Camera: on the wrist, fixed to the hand. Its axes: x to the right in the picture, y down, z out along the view.
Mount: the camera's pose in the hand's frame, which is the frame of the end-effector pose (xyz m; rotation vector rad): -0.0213 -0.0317 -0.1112 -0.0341 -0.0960 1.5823
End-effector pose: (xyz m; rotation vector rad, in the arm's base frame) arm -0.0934 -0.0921 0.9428 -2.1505 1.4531 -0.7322
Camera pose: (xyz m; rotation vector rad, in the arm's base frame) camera -0.1493 -0.0683 1.0434 -0.4838 2.3691 0.0324
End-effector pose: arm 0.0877 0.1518 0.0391 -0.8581 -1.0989 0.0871
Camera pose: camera 0.1563 0.0575 0.0241 -1.5773 -0.2631 1.4187
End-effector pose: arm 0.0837 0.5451 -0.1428 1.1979 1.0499 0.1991
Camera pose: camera -0.0232 0.5924 -0.1552 1.7391 -0.2042 1.3349
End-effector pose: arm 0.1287 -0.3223 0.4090 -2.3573 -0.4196 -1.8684
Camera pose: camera 0.0112 -0.3230 0.4123 -1.6510 1.1378 -0.8947
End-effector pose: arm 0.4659 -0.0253 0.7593 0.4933 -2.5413 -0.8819
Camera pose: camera 0.5436 -0.0951 0.8133 -1.4116 -2.0095 -0.2607
